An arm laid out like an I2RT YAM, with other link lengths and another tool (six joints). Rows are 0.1 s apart.
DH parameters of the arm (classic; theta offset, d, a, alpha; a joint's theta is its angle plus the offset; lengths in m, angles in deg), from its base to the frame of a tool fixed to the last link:
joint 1: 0 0.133 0.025 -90
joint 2: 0 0 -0.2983 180
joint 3: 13.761 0 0.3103 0
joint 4: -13.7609 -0.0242 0.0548 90
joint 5: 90 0.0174 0 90
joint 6: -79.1 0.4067 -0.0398 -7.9
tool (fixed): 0 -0.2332 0 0
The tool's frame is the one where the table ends.
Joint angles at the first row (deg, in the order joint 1, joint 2, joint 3, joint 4, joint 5, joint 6):
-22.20 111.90 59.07 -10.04 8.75 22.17
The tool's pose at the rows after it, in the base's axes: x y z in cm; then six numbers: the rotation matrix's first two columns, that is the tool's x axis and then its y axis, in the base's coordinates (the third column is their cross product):
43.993 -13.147 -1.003 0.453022 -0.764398 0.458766 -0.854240 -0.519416 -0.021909
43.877 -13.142 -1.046 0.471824 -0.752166 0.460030 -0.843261 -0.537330 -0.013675
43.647 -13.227 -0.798 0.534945 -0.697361 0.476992 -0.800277 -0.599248 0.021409
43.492 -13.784 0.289 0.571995 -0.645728 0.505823 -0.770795 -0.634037 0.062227
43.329 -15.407 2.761 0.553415 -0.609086 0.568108 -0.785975 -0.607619 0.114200
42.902 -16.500 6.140 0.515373 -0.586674 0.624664 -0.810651 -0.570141 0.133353
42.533 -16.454 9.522 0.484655 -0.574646 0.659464 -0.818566 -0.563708 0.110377
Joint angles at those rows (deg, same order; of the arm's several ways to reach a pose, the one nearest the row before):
-22.55 111.90 59.09 -9.54 8.14 21.63
-22.63 111.90 59.09 -9.56 7.92 20.27
-22.63 111.44 59.24 -9.65 7.92 15.33
-22.63 109.91 59.61 -10.41 9.26 11.49
-22.63 106.56 59.94 -11.40 14.02 10.20
-22.63 101.76 59.94 -13.21 17.74 10.22
-22.63 96.75 59.94 -15.44 18.06 10.31

